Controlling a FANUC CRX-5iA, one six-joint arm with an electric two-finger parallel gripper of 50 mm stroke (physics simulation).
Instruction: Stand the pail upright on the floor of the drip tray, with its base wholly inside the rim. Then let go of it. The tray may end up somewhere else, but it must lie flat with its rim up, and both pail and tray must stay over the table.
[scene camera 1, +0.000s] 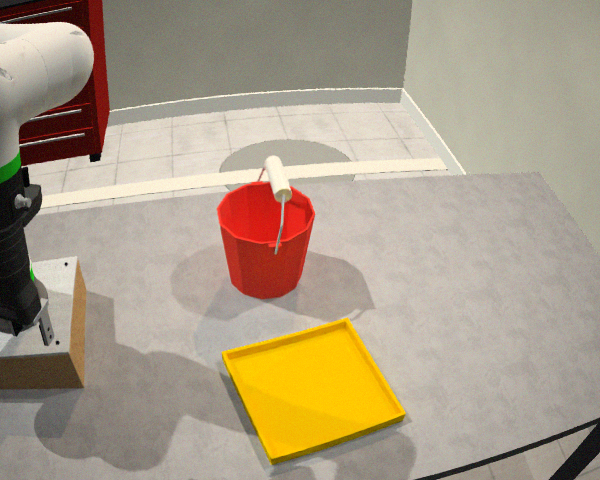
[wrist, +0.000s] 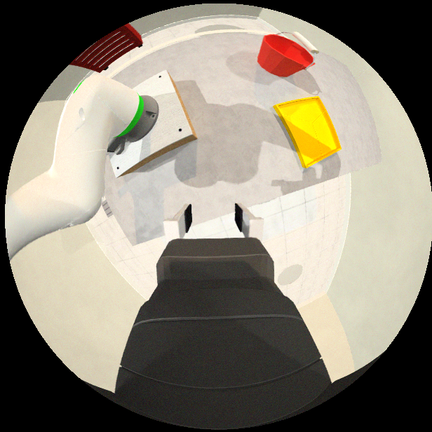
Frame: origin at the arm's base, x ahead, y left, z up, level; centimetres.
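Where they show: gripper, fingertip midpoint: (scene camera 1: 33, 336).
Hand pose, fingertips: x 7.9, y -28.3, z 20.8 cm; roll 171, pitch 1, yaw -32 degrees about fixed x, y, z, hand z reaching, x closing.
Observation:
Each offset is from my fingertips to the top centre of the thing. "spot": to the spot under its first point. Level surfaces: height alone.
The red pail @[spot: dx +43.4, dy +22.7, dz -20.6 cm] (scene camera 1: 265, 265) (wrist: 284, 57) stands upright on the table, behind the tray and apart from it. Its wire handle is raised over the opening, with the cream grip @[dx +48.5, dy +30.2, dz -5.8 cm] (scene camera 1: 278, 179) (wrist: 305, 42) at the top. The yellow drip tray @[dx +42.9, dy -0.8, dz -28.4 cm] (scene camera 1: 320, 380) (wrist: 322, 122) lies flat with its rim up and holds nothing. My gripper (scene camera 1: 31, 336) (wrist: 212, 212) is open and empty. In the scene view it is at the far left, well left of pail and tray, with one finger showing clearly. In the wrist view both objects are at the upper right, away from the fingers.
The robot's base block (scene camera 1: 77, 325) (wrist: 165, 112), pale on top with wooden sides, stands on the left part of the grey table @[dz -30.9 cm] (scene camera 1: 475, 300) (wrist: 235, 90). The table's front edge runs below the tray. A red drawer cabinet (scene camera 1: 95, 75) (wrist: 107, 47) stands on the floor behind.

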